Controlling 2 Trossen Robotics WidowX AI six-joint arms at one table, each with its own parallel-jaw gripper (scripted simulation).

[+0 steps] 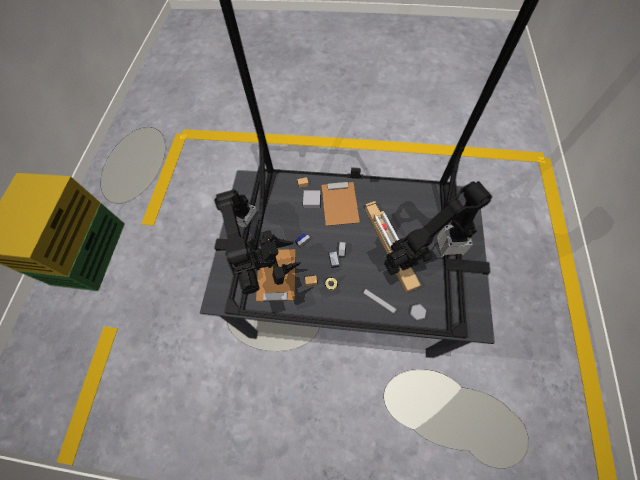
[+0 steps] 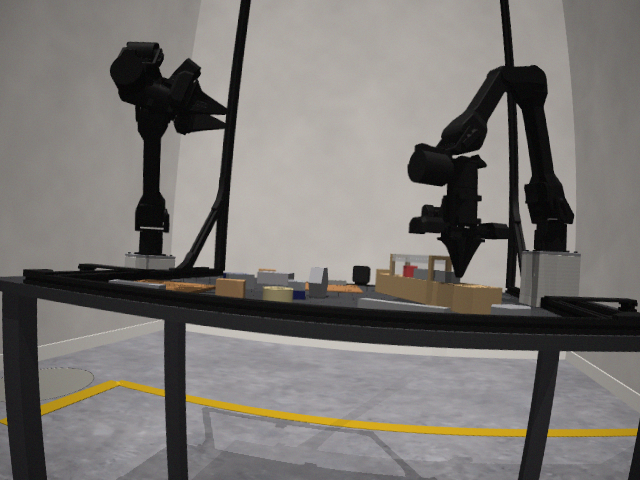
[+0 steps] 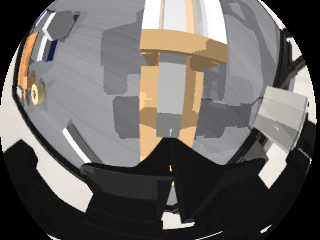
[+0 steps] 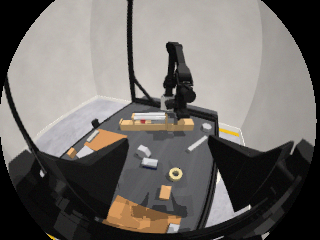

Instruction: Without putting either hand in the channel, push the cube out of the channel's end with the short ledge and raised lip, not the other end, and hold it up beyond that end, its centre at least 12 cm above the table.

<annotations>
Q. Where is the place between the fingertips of my left gripper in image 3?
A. At 168, 139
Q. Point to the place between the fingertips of my left gripper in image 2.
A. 458, 277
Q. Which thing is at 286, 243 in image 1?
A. My right gripper.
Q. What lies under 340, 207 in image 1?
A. An orange clipboard.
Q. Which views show my right gripper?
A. Image 1, image 2 and image 4 only.
</annotations>
